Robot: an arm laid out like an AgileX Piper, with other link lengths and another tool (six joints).
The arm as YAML. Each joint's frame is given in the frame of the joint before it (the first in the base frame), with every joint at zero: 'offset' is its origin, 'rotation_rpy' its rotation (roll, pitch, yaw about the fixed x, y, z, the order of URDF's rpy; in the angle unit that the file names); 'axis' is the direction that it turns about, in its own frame. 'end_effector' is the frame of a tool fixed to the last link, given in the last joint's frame.
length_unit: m
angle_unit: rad
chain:
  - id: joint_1
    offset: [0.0, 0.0, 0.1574]
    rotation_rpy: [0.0, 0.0, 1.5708]
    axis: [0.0, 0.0, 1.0]
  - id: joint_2
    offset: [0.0, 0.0, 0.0]
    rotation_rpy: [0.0, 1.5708, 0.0]
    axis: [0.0, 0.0, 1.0]
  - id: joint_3
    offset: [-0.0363, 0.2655, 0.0]
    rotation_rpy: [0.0, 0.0, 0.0]
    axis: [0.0, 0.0, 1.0]
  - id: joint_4
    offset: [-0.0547, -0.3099, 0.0]
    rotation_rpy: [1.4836, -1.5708, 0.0]
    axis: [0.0, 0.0, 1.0]
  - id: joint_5
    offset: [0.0, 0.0, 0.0]
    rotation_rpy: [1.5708, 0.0, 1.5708]
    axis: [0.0, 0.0, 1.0]
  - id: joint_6
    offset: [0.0, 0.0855, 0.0]
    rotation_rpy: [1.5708, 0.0, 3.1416]
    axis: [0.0, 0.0, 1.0]
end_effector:
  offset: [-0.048, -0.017, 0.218]
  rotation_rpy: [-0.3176, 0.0, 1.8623]
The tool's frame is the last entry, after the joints.
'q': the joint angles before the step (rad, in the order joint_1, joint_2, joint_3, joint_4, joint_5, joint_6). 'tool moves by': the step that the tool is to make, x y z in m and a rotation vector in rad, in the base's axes. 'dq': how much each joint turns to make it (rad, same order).
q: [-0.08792, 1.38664, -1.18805, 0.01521, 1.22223, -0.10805]
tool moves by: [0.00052, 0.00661, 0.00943, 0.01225, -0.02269, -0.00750]
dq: [0.01198, -0.02303, 0.00000, 0.00941, 0.00107, 0.01916]
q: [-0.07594, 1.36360, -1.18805, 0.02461, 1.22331, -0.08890]
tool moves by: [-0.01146, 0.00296, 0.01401, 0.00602, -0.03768, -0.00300]
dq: [0.00002, -0.08178, 0.04472, 0.00818, -0.00012, 0.00254]
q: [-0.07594, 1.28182, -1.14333, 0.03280, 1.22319, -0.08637]
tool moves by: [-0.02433, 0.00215, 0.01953, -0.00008, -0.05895, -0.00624]
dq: [0.00000, -0.14959, 0.08542, 0.00223, 0.00517, 0.00673]
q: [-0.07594, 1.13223, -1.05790, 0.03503, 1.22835, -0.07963]
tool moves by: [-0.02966, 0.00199, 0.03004, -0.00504, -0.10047, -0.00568]
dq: [-0.00002, -0.20450, 0.09178, 0.00001, 0.01195, 0.00662]
